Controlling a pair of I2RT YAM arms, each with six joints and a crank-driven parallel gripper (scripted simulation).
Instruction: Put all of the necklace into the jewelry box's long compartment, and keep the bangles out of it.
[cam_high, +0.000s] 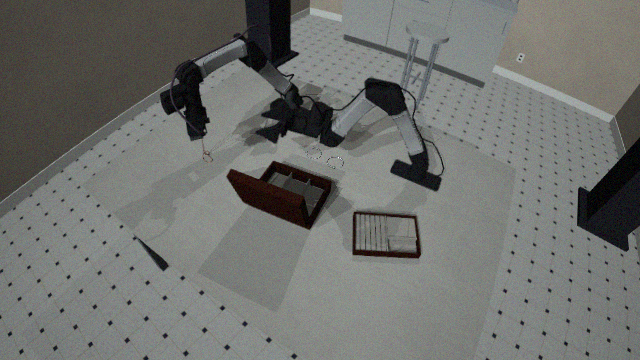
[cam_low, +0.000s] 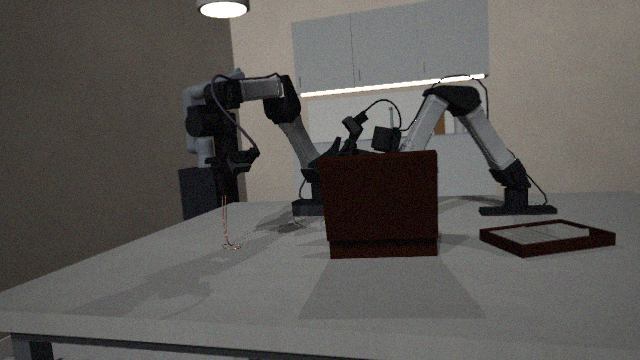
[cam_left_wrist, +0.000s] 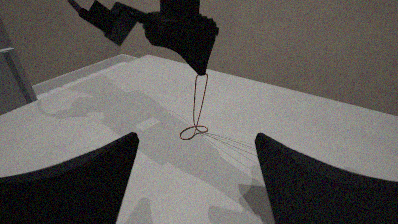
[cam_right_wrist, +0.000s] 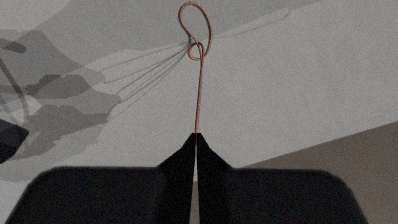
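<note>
Now: right hand 41 cm to the right of the jewelry box and 3 cm above it. From my right hand the other things lie so: shallow tray (75 cm to the left, 13 cm below, 8 cm behind).
</note>
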